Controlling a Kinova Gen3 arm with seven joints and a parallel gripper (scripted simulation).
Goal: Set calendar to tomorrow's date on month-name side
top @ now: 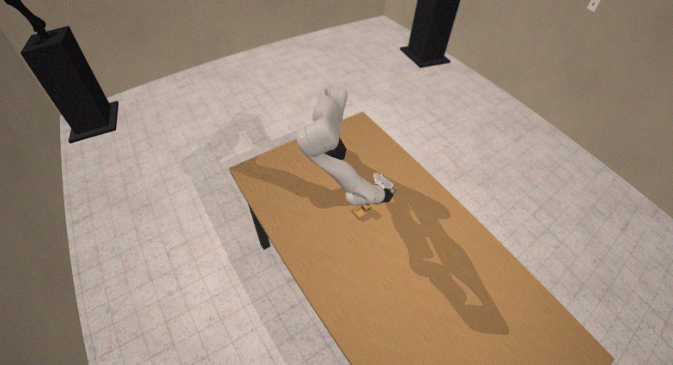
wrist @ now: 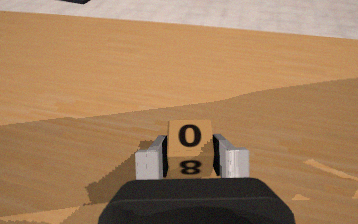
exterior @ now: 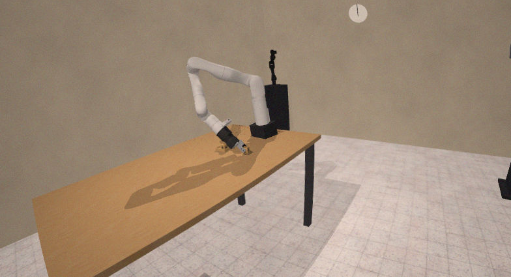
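My gripper is now 10 mm to the right of the wooden date cube and 10 mm above it. Round my hand: wooden tray (160 mm to the right, 40 mm ahead, 30 mm below).
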